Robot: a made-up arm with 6 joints. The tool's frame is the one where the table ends. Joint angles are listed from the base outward.
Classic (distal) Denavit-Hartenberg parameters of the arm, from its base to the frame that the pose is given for. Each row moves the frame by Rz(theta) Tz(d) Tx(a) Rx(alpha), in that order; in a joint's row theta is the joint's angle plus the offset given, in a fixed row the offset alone. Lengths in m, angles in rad.
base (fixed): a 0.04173  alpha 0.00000  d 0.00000  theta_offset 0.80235
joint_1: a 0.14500  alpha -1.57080  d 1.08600  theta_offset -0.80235
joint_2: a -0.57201  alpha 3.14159  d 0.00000  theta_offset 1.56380
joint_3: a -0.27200  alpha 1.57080  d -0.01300  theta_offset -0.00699
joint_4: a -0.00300  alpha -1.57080  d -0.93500  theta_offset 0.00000
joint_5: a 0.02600  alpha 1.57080  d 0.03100  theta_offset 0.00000
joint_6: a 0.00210  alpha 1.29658  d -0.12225  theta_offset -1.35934
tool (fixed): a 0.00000  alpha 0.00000  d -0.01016  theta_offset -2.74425
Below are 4 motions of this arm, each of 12 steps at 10 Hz.
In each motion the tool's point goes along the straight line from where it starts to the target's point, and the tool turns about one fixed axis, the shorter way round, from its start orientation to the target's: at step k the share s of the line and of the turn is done. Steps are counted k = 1, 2, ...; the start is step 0. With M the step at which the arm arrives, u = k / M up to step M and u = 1 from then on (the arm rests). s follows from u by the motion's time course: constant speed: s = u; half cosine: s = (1 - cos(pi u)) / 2; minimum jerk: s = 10 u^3 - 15 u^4 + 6 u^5.
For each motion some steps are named. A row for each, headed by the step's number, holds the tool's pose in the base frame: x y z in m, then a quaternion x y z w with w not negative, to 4 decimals.
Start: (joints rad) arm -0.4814 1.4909 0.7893 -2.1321 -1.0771 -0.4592
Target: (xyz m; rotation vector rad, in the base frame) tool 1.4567 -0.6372 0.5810 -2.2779 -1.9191 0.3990
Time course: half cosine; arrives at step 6
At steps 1, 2, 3, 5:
1: 1.5496 -0.6203 0.7430 0.7259 0.6462 -0.1840 0.1472
2: 1.5314 -0.6236 0.7112 0.7348 0.6470 -0.1745 0.1052
3: 1.5065 -0.6282 0.6678 0.7446 0.6460 -0.1611 0.0475
5: 1.4634 -0.6360 0.5926 -0.7553 -0.6388 0.1364 0.0527

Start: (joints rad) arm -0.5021 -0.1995 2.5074 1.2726 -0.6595 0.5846
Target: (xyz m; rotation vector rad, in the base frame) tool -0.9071 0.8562 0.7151 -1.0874 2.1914 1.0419
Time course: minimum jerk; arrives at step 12
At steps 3, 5, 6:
3: -0.9003 0.4764 1.7064 -0.0005 0.5462 0.7627 0.3464
5: -0.9021 0.5794 1.4376 -0.1149 0.6415 0.6832 0.3294
6: -0.9033 0.6444 1.2680 -0.1856 0.6923 0.6228 0.3138

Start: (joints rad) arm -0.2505 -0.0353 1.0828 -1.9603 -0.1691 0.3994
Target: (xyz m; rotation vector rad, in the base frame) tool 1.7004 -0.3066 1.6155 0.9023 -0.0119 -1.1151
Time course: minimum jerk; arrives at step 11
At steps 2, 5, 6, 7, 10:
2: 0.4433 0.0021 2.6679 0.6836 -0.1847 -0.1688 0.6857
5: 0.9308 -0.1176 2.2599 0.5945 -0.1180 -0.3107 0.7322
6: 1.1539 -0.1724 2.0731 0.5467 -0.0860 -0.3723 0.7451
7: 1.3625 -0.2236 1.8984 0.4983 -0.0555 -0.4275 0.7522
10: 1.6918 -0.3045 1.6227 0.4157 -0.0067 -0.5089 0.7537

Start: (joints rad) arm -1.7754 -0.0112 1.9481 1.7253 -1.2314 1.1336
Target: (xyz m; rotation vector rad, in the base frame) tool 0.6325 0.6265 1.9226 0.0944 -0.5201 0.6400
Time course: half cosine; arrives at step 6
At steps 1, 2, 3, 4, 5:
1: 0.0748 0.5746 2.3774 0.3551 -0.3458 0.5716 0.6539
2: 0.1842 0.5848 2.2882 0.2990 -0.3336 0.5297 0.7202
3: 0.3336 0.5987 2.1663 0.2180 -0.3120 0.4645 0.7996
4: 0.4831 0.6126 2.0445 0.1331 -0.2848 0.3911 0.8650
5: 0.5925 0.6228 1.9553 0.0694 -0.2617 0.3330 0.9032

